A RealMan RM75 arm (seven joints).
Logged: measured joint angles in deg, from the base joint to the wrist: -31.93 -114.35 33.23 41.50 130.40 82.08 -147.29; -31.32 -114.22 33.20 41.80 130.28 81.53 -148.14; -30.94 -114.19 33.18 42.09 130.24 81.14 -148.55; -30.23 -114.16 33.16 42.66 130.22 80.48 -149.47; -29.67 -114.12 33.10 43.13 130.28 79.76 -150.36; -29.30 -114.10 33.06 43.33 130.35 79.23 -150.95; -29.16 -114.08 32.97 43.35 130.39 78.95 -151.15; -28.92 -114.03 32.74 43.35 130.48 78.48 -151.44; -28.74 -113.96 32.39 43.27 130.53 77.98 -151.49; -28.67 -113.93 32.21 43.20 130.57 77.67 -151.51; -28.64 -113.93 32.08 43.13 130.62 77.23 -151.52; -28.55 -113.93 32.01 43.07 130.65 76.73 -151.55; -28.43 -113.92 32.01 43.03 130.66 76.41 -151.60; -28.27 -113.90 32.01 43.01 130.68 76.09 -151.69; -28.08 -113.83 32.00 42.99 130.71 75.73 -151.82
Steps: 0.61 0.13 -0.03 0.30 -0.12 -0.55 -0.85; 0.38 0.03 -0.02 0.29 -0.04 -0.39 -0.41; 0.71 0.03 -0.02 0.57 -0.02 -0.66 -0.92; 0.56 0.04 -0.06 0.47 0.06 -0.72 -0.89; 0.37 0.02 -0.04 0.20 0.07 -0.53 -0.59; 0.14 0.02 -0.09 0.02 0.04 -0.28 -0.20; 0.24 0.05 -0.23 0.00 0.09 -0.47 -0.29; 0.18 0.07 -0.35 -0.08 0.05 -0.50 -0.05; 0.07 0.03 -0.18 -0.07 0.04 -0.31 -0.02; 0.03 0.00 -0.13 -0.07 0.05 -0.44 -0.01; 0.09 0.00 -0.07 -0.06 0.03 -0.50 -0.03; 0.12 0.01 0.00 -0.04 0.01 -0.32 -0.05; 0.16 0.02 0.00 -0.02 0.02 -0.32 -0.09; 0.19 0.07 -0.01 -0.02 0.03 -0.36 -0.13
